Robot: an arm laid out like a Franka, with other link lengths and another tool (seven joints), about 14 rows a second.
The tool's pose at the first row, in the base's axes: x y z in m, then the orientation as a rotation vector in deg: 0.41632, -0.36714, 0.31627, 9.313, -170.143, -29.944
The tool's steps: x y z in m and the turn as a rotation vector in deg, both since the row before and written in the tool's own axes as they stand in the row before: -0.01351, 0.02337, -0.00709, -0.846, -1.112, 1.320; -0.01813, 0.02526, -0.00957, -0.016, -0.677, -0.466; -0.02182, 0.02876, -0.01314, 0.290, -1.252, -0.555; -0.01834, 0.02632, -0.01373, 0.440, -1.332, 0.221; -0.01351, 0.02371, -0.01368, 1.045, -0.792, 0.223; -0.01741, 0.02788, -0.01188, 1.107, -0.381, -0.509; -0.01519, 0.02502, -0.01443, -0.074, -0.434, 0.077
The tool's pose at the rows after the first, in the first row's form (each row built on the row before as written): 0.42866, -0.34595, 0.32960, 7.014, -170.844, -31.299; 0.44627, -0.32396, 0.34587, 7.552, -171.541, -31.526; 0.46739, -0.29955, 0.36671, 8.117, -172.898, -31.437; 0.48474, -0.27790, 0.38787, 7.494, -174.304, -31.069; 0.49727, -0.25918, 0.40847, 7.009, -175.368, -29.647; 0.51318, -0.23536, 0.42850, 7.740, -176.108, -28.066; 0.52684, -0.21477, 0.44982, 7.531, -176.503, -28.271
